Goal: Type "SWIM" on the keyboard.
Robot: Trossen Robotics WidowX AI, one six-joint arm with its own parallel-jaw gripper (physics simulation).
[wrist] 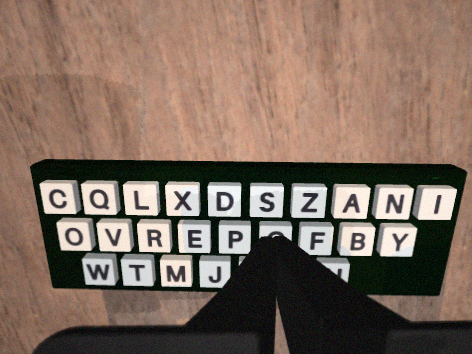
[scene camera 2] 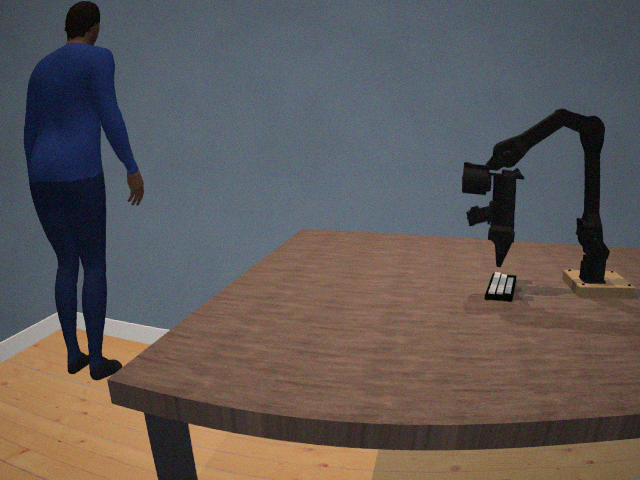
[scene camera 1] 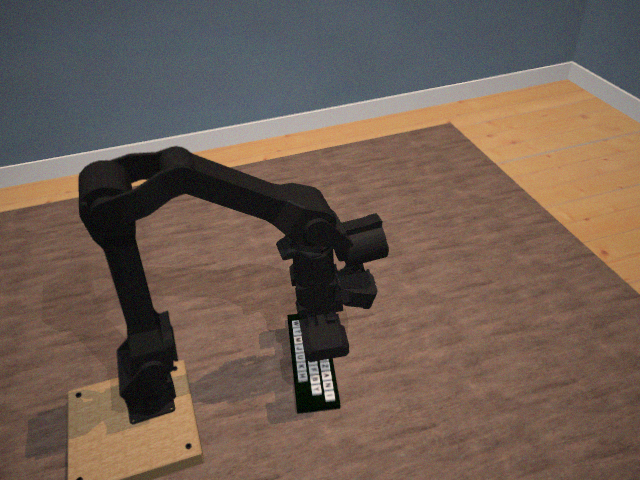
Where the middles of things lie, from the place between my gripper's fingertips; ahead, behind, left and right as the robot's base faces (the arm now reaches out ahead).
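Keyboard (scene camera 1: 315, 383): my gripper 40 mm above it, 10 mm past it, 10 mm to the right of it.
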